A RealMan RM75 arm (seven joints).
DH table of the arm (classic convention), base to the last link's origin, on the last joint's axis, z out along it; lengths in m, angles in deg. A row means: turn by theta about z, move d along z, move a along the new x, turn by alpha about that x. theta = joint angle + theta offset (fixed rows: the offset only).
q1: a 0, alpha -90, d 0.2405, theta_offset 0
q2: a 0, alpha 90, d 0, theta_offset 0
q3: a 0, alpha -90, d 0.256, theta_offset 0
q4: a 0, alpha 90, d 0, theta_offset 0
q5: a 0, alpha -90, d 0.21, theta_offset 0
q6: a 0, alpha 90, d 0, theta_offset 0
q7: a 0, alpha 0, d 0.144, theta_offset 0
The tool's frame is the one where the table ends.
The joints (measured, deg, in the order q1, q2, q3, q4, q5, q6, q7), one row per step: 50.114, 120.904, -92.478, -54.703, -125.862, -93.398, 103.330; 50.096, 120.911, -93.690, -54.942, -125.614, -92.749, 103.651; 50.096, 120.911, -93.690, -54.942, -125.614, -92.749, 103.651; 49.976, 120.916, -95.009, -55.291, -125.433, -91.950, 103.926; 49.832, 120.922, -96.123, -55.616, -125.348, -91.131, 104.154; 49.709, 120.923, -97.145, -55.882, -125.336, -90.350, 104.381; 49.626, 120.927, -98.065, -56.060, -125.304, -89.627, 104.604; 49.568, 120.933, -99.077, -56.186, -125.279, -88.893, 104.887; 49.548, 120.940, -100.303, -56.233, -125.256, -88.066, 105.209; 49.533, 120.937, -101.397, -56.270, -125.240, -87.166, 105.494
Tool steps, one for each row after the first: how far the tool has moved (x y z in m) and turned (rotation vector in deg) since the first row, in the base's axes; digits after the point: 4 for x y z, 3 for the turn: -0.0006, -0.0013, -0.0026, 0.000, -0.306, 0.553; -0.0006, -0.0013, -0.0026, 0.000, -0.306, 0.553; -0.0010, -0.0027, -0.0053, 0.104, -0.608, 1.245; -0.0011, -0.0036, -0.0078, 0.339, -0.831, 1.867; -0.0010, -0.0043, -0.0100, 0.593, -1.089, 2.435; -0.0009, -0.0050, -0.0121, 0.815, -1.315, 2.903; -0.0007, -0.0059, -0.0145, 0.997, -1.629, 3.354; -0.0001, -0.0070, -0.0173, 1.129, -2.075, 3.876; 0.0003, -0.0077, -0.0199, 1.391, -2.402, 4.379
